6 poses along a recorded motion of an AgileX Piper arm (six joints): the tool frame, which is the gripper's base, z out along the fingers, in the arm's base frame.
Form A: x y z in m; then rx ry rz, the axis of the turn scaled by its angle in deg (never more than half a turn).
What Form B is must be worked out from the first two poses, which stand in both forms.
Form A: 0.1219 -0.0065 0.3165 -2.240 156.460 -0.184
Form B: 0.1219 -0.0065 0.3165 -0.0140 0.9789 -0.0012 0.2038
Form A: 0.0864 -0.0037 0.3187 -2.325 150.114 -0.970
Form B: 0.0864 -0.0037 0.3187 -0.0150 0.9661 -0.0062 0.2577
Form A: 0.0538 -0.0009 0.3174 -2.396 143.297 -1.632
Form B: 0.0538 -0.0009 0.3174 -0.0159 0.9490 -0.0108 0.3146
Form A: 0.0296 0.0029 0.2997 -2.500 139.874 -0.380
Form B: 0.0296 0.0029 0.2997 -0.0168 0.9392 -0.0026 0.3429
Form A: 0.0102 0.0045 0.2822 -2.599 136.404 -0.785
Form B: 0.0102 0.0045 0.2822 -0.0177 0.9284 -0.0053 0.3711
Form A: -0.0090 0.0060 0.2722 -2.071 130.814 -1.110
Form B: -0.0090 0.0060 0.2722 -0.0144 0.9092 -0.0077 0.4160
